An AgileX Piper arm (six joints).
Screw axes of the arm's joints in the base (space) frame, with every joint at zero. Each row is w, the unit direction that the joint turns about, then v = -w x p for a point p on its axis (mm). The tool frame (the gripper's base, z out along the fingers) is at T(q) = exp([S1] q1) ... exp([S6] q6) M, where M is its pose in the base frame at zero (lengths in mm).
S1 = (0, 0, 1, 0.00, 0.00, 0.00)
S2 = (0, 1, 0, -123.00, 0.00, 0.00)
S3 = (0, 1, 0, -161.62, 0.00, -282.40)
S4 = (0.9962, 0, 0.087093, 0.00, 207.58, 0.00)
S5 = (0, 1, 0, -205.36, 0.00, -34.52)
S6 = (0.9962, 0, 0.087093, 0.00, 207.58, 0.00)
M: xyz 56.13 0.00 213.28 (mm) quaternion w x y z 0.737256 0 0.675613 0
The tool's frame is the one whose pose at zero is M.
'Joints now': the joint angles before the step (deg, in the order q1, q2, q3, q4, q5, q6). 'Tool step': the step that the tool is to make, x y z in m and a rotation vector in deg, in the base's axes. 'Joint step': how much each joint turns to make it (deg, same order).
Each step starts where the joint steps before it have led.
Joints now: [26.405 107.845 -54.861 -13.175 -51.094 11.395]
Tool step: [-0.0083 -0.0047 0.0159 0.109 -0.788 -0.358]
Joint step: [0.004 -3.592 1.279 0.147 1.616 -0.088]
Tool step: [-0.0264 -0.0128 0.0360 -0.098 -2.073 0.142]
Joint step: [-0.011 -9.345 3.698 -1.159 3.862 0.466]
